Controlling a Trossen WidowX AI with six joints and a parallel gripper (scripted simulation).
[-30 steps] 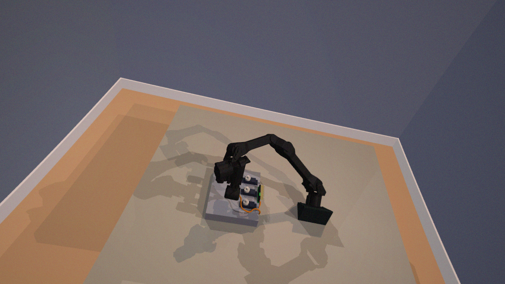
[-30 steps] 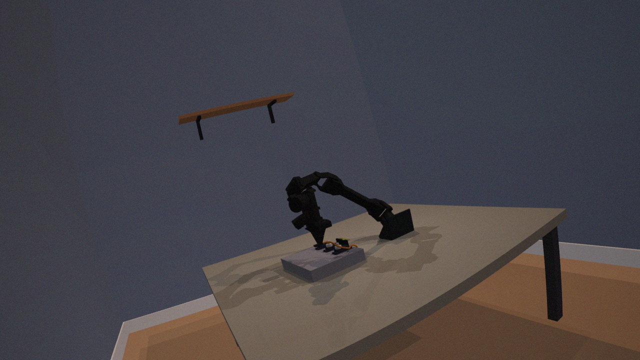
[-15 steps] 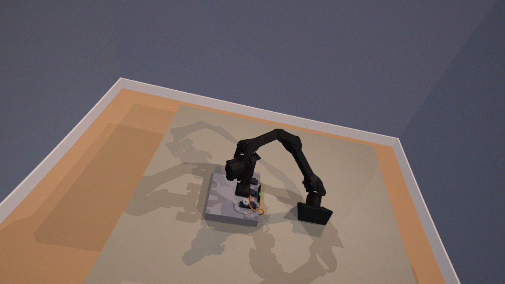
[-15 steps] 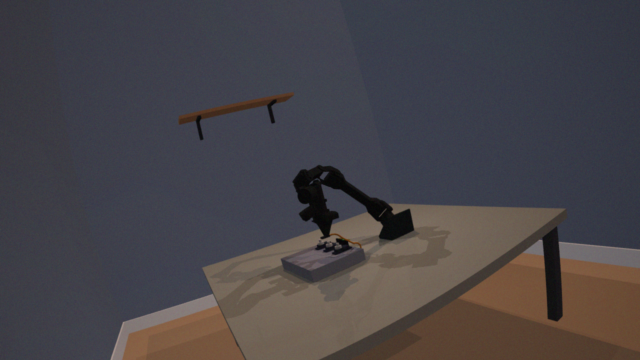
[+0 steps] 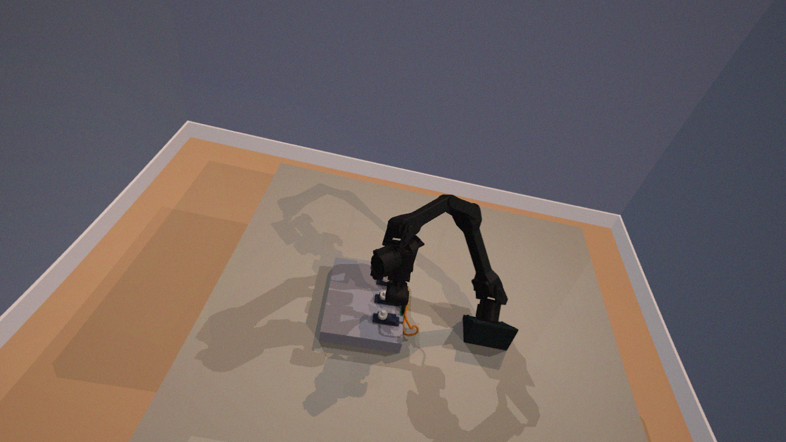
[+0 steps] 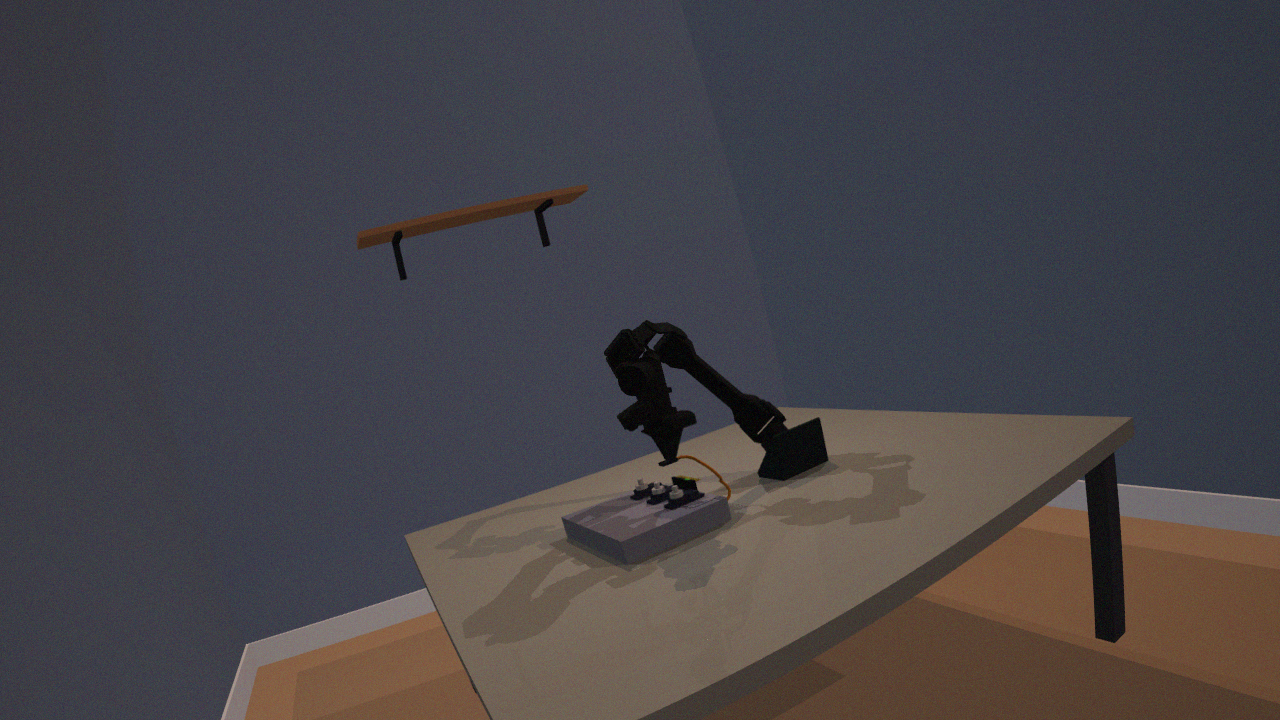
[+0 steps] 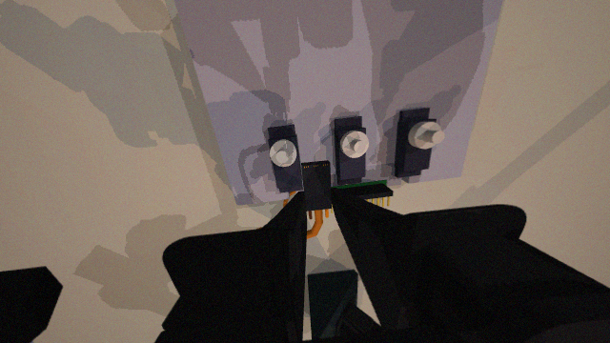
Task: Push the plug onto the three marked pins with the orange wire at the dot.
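Now: gripper tip 40 mm past the green band, 40 mm to the left of it and 60 mm above it. Round my gripper tip: grey printed holder: 120 mm ahead, 30 mm to the right, 110 mm below.
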